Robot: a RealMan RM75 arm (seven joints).
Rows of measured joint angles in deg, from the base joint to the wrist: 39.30, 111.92, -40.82, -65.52, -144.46, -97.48, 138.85; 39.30, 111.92, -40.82, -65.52, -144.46, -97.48, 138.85; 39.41, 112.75, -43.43, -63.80, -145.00, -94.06, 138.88; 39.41, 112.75, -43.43, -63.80, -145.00, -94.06, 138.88; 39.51, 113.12, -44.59, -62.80, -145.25, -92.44, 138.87; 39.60, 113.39, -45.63, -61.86, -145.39, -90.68, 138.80; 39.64, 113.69, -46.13, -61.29, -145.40, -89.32, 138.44; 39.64, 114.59, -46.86, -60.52, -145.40, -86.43, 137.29; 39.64, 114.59, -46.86, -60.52, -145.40, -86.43, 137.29; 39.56, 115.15, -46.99, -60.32, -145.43, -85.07, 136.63; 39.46, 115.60, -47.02, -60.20, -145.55, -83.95, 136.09; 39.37, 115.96, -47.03, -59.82, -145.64, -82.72, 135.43; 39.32, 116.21, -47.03, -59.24, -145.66, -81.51, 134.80
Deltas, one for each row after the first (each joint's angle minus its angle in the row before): 0.00, 0.00, 0.00, 0.00, 0.00, 0.00, 0.00; 0.11, 0.83, -2.61, 1.72, -0.54, 3.42, 0.03; 0.00, 0.00, 0.00, 0.00, 0.00, 0.00, 0.00; 0.10, 0.37, -1.16, 1.00, -0.25, 1.62, -0.01; 0.09, 0.27, -1.04, 0.94, -0.14, 1.76, -0.07; 0.04, 0.30, -0.50, 0.57, -0.01, 1.36, -0.36; 0.00, 0.90, -0.73, 0.77, 0.00, 2.89, -1.15; 0.00, 0.00, 0.00, 0.00, 0.00, 0.00, 0.00; -0.08, 0.56, -0.13, 0.20, -0.03, 1.36, -0.66; -0.10, 0.45, -0.03, 0.12, -0.12, 1.12, -0.54; -0.09, 0.36, -0.01, 0.38, -0.09, 1.23, -0.66; -0.05, 0.25, 0.00, 0.58, -0.02, 1.21, -0.63
